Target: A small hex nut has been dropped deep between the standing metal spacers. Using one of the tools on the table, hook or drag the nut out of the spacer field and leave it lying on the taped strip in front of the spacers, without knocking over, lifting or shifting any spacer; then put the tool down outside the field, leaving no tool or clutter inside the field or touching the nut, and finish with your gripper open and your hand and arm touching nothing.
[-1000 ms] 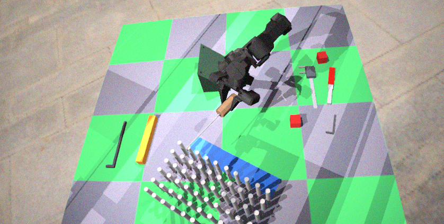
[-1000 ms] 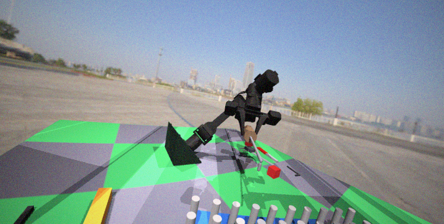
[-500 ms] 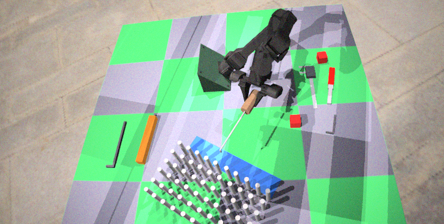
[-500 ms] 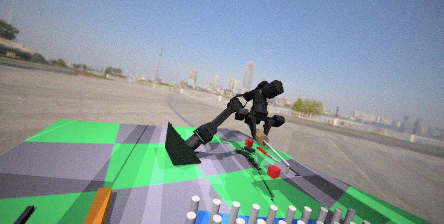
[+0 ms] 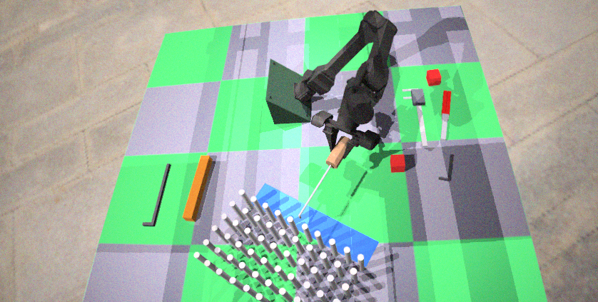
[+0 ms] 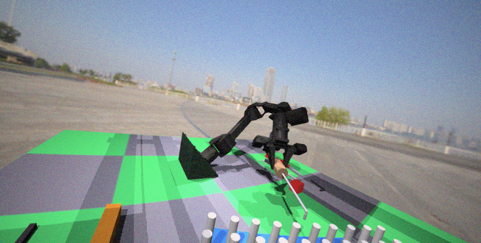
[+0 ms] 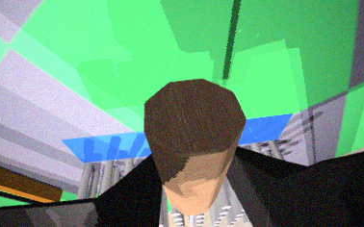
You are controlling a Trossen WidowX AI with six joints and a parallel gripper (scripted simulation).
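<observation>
My gripper tip is 14 cm short of the blue taped strip, 10 cm to the left of it and 12 cm above it. Round my gripper tip: red-handled tool (17 cm behind, 37 cm to the left, 12 cm below); then orange bar (1 cm behind, 46 cm to the right, 11 cm below); then wooden-handled wire tool (8 cm ahead, 6 cm to the right).
</observation>
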